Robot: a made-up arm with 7 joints. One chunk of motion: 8 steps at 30 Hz.
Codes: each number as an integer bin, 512 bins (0 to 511) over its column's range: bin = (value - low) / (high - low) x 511, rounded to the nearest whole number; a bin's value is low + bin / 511 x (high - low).
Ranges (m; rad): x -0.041..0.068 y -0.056..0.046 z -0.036..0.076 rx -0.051..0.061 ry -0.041..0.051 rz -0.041..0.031
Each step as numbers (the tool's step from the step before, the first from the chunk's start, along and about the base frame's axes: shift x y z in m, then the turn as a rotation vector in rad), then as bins.
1 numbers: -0.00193 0.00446 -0.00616 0.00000 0.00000 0.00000
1 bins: 183 303 136 233 228 291
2 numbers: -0.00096 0.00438 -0.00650 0.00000 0.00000 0.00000
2 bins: 188 302 135 233 228 291
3 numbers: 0.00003 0.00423 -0.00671 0.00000 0.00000 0.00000
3 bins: 192 302 134 233 228 291
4 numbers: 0.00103 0.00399 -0.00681 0.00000 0.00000 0.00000
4 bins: 197 301 133 233 228 291
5 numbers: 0.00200 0.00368 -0.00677 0.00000 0.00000 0.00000
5 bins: 202 299 133 233 228 291
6 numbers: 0.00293 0.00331 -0.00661 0.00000 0.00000 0.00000
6 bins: 206 297 134 233 228 291
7 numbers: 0.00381 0.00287 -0.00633 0.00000 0.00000 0.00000
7 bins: 210 295 135 233 228 291
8 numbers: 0.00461 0.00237 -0.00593 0.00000 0.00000 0.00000
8 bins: 214 292 137 233 228 291
